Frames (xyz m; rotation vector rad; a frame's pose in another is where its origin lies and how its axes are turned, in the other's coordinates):
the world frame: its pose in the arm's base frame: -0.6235 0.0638 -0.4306 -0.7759 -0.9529 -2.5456
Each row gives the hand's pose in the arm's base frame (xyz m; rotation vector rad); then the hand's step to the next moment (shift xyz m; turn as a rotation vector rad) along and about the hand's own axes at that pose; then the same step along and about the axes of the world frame.
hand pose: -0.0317 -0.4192 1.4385 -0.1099 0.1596 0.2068
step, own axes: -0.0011 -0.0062 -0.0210 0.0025 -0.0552 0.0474
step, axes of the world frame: -0.0085 -0.0049 -0.0196 0.0177 0.0701 0.0082
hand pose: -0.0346 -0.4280 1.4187 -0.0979 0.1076 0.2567
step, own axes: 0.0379 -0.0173 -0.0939 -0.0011 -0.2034 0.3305
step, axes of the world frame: -0.0804 -0.0211 -0.0604 0.1513 0.3287 0.1402
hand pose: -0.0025 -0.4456 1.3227 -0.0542 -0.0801 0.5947
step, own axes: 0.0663 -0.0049 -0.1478 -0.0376 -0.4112 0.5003
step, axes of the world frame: -0.1436 -0.0610 -0.0437 0.2202 0.5902 0.1547
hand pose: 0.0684 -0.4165 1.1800 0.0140 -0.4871 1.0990
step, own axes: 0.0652 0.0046 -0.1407 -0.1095 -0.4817 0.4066
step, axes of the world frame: -0.1266 -0.0861 0.0254 0.1154 0.6251 0.0726
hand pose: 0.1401 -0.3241 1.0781 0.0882 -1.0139 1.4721
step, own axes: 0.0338 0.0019 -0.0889 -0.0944 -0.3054 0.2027
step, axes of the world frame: -0.0571 -0.0601 0.0467 0.0167 0.3762 0.0379
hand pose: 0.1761 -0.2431 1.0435 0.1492 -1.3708 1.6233
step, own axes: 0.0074 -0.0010 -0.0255 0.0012 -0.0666 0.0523
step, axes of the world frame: -0.0117 -0.0160 0.0177 0.0250 0.0791 0.0171
